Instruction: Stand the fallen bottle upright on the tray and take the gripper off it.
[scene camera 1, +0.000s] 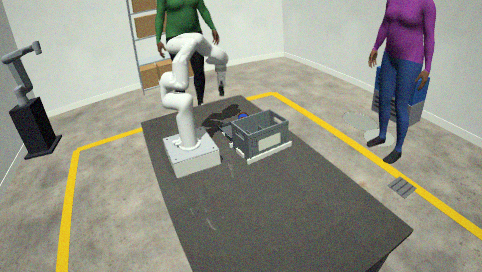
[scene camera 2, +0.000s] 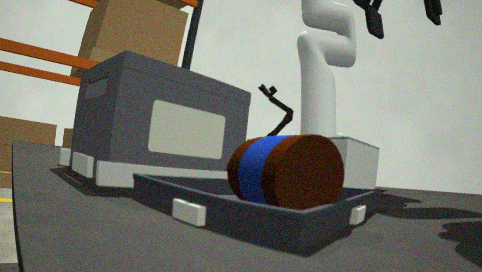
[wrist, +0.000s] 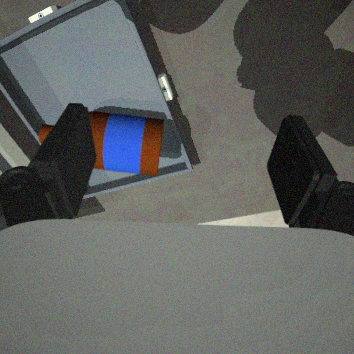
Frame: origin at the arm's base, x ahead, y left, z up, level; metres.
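Where they show: gripper, between the fingertips: (scene camera 1: 221, 93) (scene camera 2: 403, 29) (wrist: 184, 135); arm's base, origin of its link: (scene camera 1: 189, 144).
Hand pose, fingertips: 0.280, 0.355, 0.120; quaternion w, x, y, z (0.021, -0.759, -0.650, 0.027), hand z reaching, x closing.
Things, the pixels of their top centre, and the offset from my fingertips, as dx, dy, dz. Level surfaces: height alone.
- brown bottle with a blue band, centre of its top: (scene camera 2: 271, 136) (wrist: 92, 156) (scene camera 1: 243, 117) +0.109, -0.118, -0.149
- shallow dark tray, centre of its top: (scene camera 2: 278, 188) (wrist: 92, 116) (scene camera 1: 240, 125) +0.082, -0.126, -0.203
- grey crate, centre of its top: (scene camera 2: 163, 79) (scene camera 1: 259, 121) +0.132, -0.379, -0.053
- table, height of its surface: dz -0.228
The brown bottle with a blue band (scene camera 1: 243, 116) (scene camera 2: 306, 172) (wrist: 124, 144) lies on its side in the shallow dark tray (scene camera 2: 240, 220) (wrist: 95, 65). In the wrist view it lies near one corner of the tray, its narrow end to the left, and the left finger hides part of it. In the scene camera 1 view the crate hides most of it. My gripper (scene camera 1: 221, 92) (scene camera 2: 406, 27) (wrist: 184, 135) is open and empty, pointing down high above the table. In the wrist view the bottle shows behind and to the right of the left finger, not centred between the fingers.
A grey crate (scene camera 1: 248, 146) (scene camera 2: 135, 112) stands right beside the tray, much taller than it, with pale strips along its base. The arm's base box (scene camera 1: 197, 163) (scene camera 2: 362, 162) stands on the table (scene camera 1: 280, 210). Two people stand on the floor beyond the table.
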